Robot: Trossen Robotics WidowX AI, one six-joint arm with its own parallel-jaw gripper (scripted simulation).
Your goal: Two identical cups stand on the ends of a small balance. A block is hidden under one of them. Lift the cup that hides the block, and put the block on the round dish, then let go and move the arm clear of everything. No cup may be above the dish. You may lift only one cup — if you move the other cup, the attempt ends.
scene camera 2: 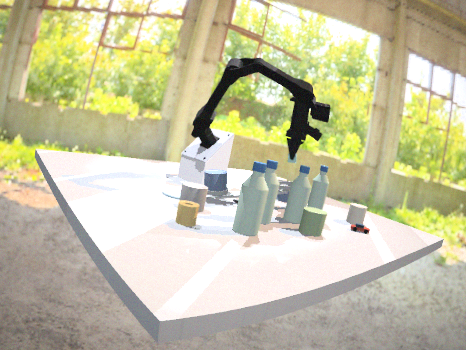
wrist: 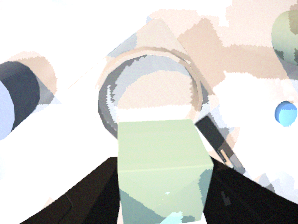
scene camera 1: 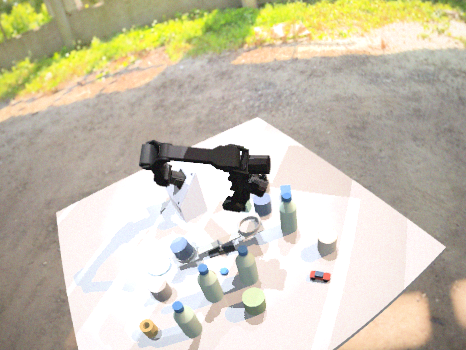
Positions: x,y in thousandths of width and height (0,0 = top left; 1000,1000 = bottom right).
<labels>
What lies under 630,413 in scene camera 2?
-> The gripper.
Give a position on a balance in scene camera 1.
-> At 535,647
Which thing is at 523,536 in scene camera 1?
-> The gripper.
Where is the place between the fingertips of the gripper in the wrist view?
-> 532,739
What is the gripper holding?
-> A pale green block.
</labels>
